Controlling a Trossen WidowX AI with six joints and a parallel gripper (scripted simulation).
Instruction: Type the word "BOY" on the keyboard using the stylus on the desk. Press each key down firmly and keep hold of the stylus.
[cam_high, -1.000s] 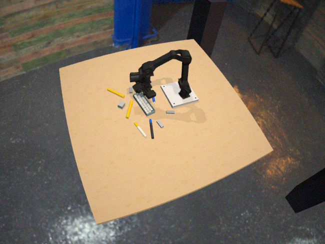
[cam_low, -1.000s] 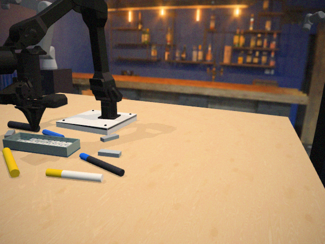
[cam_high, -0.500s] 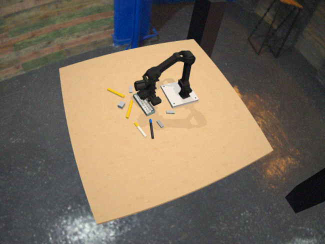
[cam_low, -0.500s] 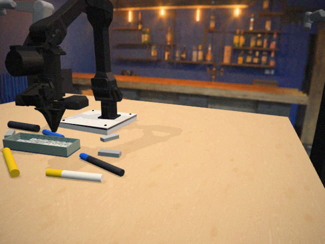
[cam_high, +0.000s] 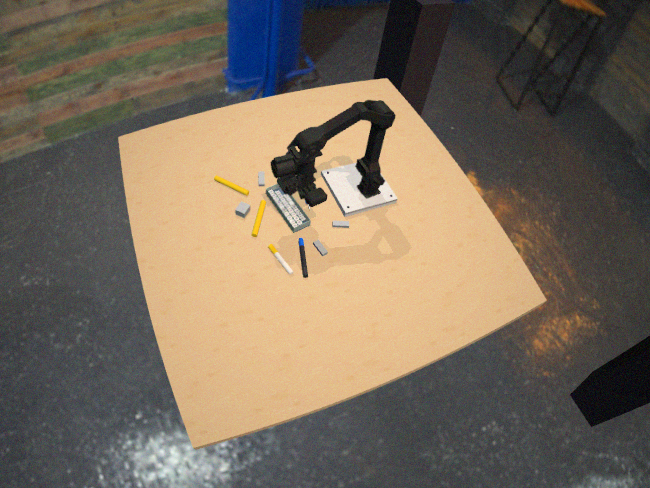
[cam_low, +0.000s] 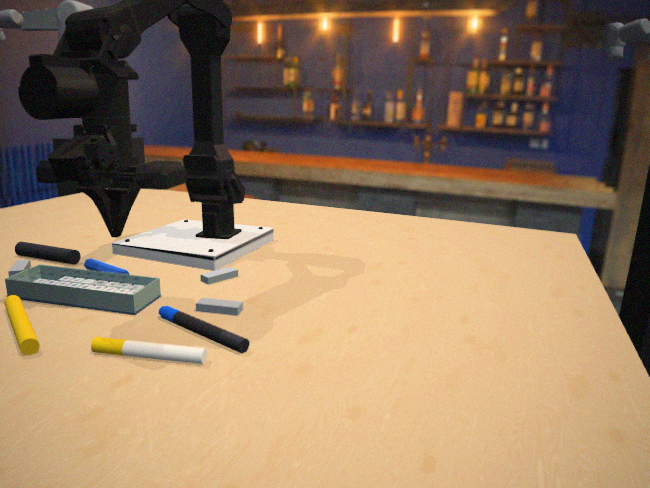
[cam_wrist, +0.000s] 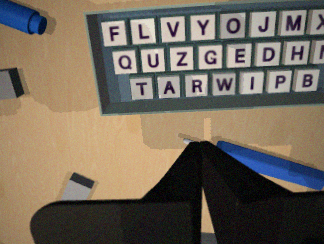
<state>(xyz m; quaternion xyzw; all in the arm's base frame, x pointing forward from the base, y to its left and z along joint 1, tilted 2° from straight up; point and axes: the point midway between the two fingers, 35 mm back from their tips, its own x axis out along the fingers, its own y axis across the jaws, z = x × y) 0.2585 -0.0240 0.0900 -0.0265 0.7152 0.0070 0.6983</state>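
My gripper tip is now 5 cm past the blue stylus, 4 cm to the left of it and 7 cm above it. Round my gripper tip: yellow-and-white marker (15 cm ahead, 12 cm to the left, 7 cm below); stylus tip (4 cm behind, 7 cm below).
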